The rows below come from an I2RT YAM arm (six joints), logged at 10 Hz.
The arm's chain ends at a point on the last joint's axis. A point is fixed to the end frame.
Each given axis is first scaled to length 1.
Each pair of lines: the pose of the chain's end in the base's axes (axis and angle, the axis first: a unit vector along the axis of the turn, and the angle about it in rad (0 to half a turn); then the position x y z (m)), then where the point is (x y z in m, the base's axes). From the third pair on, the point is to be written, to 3 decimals.
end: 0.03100, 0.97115, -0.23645, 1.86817, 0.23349, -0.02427, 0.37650
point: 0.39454 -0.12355 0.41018
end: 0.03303, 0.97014, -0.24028, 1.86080, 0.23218, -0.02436, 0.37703
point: 0.39249 -0.12424 0.41243
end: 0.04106, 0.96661, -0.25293, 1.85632, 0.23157, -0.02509, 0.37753
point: 0.389 -0.128 0.415
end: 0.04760, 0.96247, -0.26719, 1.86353, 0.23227, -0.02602, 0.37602
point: 0.388 -0.132 0.415
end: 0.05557, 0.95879, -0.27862, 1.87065, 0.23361, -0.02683, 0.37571
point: 0.387 -0.136 0.415
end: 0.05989, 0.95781, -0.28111, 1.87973, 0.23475, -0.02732, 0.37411
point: 0.387 -0.138 0.413
